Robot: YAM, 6 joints.
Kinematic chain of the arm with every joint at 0, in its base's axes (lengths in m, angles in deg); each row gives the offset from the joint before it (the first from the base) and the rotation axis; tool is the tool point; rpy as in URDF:
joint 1: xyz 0 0 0.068 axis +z
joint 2: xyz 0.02 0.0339 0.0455 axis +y
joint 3: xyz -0.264 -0.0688 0 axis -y
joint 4: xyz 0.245 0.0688 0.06 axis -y
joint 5: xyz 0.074 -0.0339 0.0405 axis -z
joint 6: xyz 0.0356 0 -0.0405 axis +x
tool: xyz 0 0 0 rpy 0 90 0
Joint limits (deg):
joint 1: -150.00..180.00
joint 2: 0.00..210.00
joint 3: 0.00..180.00
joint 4: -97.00..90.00
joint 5: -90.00..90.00
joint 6: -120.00..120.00
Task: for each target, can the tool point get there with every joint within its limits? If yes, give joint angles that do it. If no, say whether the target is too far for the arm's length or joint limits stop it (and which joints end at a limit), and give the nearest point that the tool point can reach.
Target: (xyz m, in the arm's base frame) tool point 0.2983 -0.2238 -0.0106
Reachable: yes | joints -36.35 141.88 82.01 -45.85 5.58 38.54
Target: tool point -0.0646 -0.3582 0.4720
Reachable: yes | joints 74.38 19.72 108.14 75.72 74.06 -9.54
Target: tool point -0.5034 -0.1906 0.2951
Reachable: yes | joints 20.44 25.25 163.27 69.33 4.46 -17.70
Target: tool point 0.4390 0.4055 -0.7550
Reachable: no: too far | nearest point 0.2965 0.2738 -0.3455 | short by 0.453 m
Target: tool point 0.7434 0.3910 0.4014
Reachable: no: too far | nearest point 0.5403 0.2842 0.3208 | short by 0.243 m
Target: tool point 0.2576 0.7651 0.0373
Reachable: no: too far | nearest point 0.2052 0.6093 0.0532 | short by 0.165 m
